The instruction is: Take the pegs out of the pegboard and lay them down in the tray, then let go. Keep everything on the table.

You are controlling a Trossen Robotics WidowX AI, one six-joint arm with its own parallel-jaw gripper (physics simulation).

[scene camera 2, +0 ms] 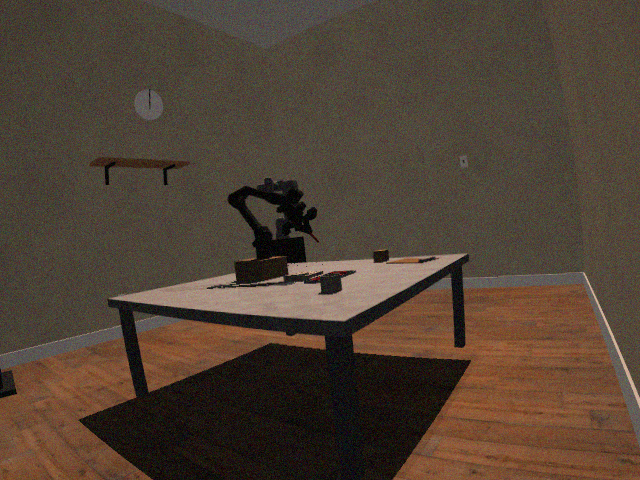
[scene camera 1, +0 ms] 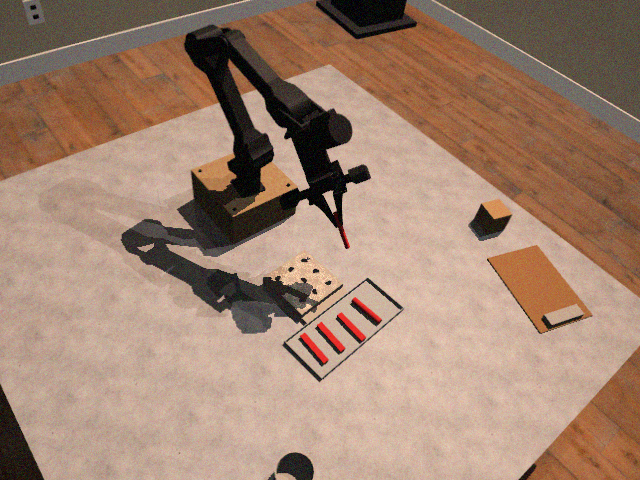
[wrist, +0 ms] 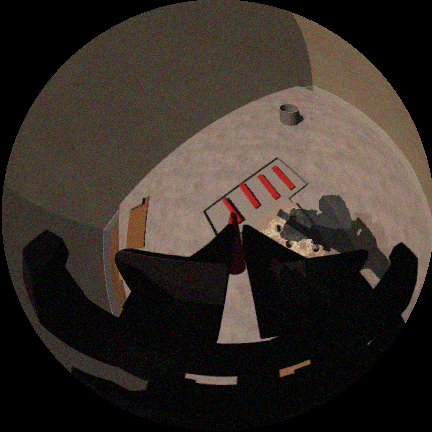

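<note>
My gripper is shut on a red peg, held in the air with its free end slanting down. In scene camera 1 it hangs behind the tray and the pegboard. Several red pegs lie side by side in the tray, among them one peg near one end and another peg near the other end. The pegboard lies beside the tray; its visible holes look empty, and the arm's shadow covers part of it.
A wooden box carries the arm. A small wooden block and a brown clipboard with a pale bar lie at the right in scene camera 1. A grey cup stands beyond the tray.
</note>
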